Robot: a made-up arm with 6 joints.
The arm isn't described. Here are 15 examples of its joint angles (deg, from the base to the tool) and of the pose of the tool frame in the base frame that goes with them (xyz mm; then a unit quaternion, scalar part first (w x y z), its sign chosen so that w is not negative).
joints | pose
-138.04 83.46 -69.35 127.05 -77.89 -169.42 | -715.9 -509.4 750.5 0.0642 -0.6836 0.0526 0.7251
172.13 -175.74 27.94 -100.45 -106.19 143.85 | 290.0 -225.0 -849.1 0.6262 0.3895 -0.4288 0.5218
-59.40 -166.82 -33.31 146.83 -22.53 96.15 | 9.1 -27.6 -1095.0 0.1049 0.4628 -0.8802 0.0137
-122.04 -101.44 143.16 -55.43 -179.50 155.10 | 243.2 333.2 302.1 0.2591 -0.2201 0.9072 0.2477
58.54 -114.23 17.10 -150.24 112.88 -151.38 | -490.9 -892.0 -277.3 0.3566 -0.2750 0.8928 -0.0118
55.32 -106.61 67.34 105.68 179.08 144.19 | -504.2 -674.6 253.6 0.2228 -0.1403 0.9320 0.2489
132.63 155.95 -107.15 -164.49 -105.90 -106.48 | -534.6 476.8 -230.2 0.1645 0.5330 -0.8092 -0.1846
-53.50 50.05 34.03 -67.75 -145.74 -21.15 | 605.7 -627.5 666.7 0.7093 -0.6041 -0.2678 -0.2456
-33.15 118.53 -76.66 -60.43 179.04 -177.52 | 685.6 -416.9 118.1 0.0973 0.6275 -0.6937 -0.3398
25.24 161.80 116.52 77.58 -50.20 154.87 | -326.2 -258.7 -382.1 0.6033 0.7164 0.1491 -0.3172
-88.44 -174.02 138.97 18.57 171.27 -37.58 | 29.4 247.1 -177.4 0.1343 0.2513 0.8945 -0.3445
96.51 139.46 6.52 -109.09 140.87 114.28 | -6.0 667.3 -615.2 0.9082 0.0175 0.3471 -0.2331
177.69 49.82 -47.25 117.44 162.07 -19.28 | -492.8 -53.2 946.7 0.1364 0.3848 0.9077 -0.0966
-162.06 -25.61 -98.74 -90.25 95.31 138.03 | 611.8 340.2 485.1 0.7181 -0.6659 -0.1796 0.0929
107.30 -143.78 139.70 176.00 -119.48 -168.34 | 63.8 -266.2 84.3 0.2854 -0.6053 0.5900 0.4517
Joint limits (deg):
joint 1: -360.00..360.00
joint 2: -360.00..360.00
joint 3: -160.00..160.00
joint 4: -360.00..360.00
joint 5: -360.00..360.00
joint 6: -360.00..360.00
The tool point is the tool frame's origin. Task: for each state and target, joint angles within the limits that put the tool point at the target. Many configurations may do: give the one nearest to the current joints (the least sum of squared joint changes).
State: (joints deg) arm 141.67 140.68 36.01 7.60 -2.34 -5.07
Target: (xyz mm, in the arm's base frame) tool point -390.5 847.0 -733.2
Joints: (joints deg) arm 113.16 124.22 21.23 8.03 -5.89 -5.07
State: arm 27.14 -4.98 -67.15 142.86 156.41 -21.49
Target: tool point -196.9 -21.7 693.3
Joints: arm 26.95 14.98 -111.53 149.35 150.10 -21.49
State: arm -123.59 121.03 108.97 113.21 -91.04 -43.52
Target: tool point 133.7 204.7 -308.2
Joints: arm -148.54 151.50 118.10 124.91 -81.33 -43.52
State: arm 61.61 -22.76 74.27 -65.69 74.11 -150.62
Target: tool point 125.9 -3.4 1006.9
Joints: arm 61.76 -36.71 83.65 -60.80 79.22 -150.62
